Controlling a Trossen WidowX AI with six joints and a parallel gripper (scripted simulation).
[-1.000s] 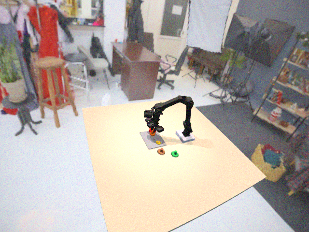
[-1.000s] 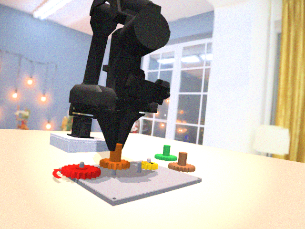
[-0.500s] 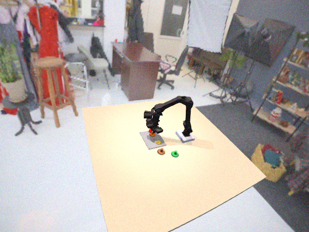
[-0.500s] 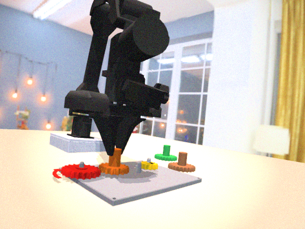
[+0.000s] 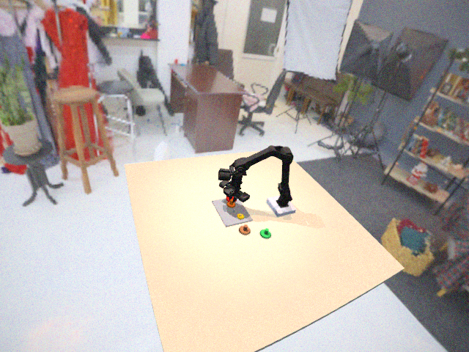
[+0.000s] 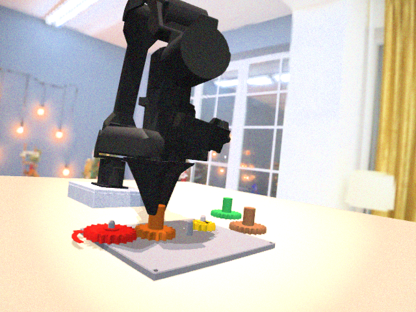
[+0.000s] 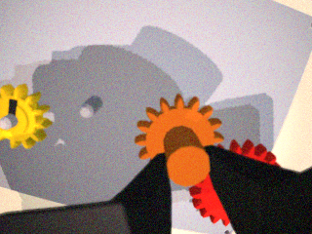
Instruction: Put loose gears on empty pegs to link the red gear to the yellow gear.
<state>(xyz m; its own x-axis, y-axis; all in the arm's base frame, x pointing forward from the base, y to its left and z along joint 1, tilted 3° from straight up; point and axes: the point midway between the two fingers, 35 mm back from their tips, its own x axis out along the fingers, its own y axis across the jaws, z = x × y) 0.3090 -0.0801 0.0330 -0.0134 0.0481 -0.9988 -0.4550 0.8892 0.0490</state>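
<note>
My gripper tip is 10 mm above the orange gear. Round my gripper tip: red arrow: 40 mm behind, 90 mm to the right, 30 mm below; then red gear: 20 mm behind, 50 mm to the right, 20 mm below; then yellow gear: 20 mm behind, 100 mm to the left, 20 mm below.
</note>
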